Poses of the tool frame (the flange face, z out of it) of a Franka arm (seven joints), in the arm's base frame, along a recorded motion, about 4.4 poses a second.
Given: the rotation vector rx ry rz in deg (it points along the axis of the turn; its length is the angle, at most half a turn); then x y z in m.
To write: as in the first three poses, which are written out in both.
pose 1, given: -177.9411 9.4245 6.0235 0.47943 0.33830 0.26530
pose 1, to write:
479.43 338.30 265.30
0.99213 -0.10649 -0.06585
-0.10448 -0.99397 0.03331
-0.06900 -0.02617 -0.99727

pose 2, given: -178.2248 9.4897 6.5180 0.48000 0.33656 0.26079
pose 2, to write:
480.00 336.56 260.79
0.99169 -0.10693 -0.07153
-0.10514 -0.99405 0.02832
-0.07413 -0.02057 -0.99704

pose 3, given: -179.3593 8.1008 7.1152 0.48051 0.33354 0.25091
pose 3, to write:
480.51 333.54 250.91
0.99280 -0.09022 -0.07880
-0.08979 -0.99592 0.00909
-0.07930 -0.00195 -0.99685

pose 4, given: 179.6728 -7.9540 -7.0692 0.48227 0.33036 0.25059
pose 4, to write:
482.27 330.36 250.59
0.99301 -0.08822 -0.07842
-0.08824 -0.99609 0.00326
-0.07841 0.00369 -0.99691

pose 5, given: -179.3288 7.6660 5.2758 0.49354 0.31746 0.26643
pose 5, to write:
493.54 317.46 266.43
0.99463 -0.08549 -0.05836
-0.08505 -0.99633 0.01000
-0.05900 -0.00498 -0.99825

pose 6, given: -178.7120 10.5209 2.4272 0.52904 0.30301 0.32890
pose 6, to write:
529.04 303.01 328.90
0.99273 -0.11753 -0.02608
-0.11708 -0.99295 0.01835
-0.02805 -0.01517 -0.99949

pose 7, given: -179.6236 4.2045 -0.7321 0.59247 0.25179 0.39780
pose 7, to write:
592.47 251.79 397.80
0.99887 -0.04676 0.00828
-0.04681 -0.99889 0.00549
0.00801 -0.00587 -0.99995

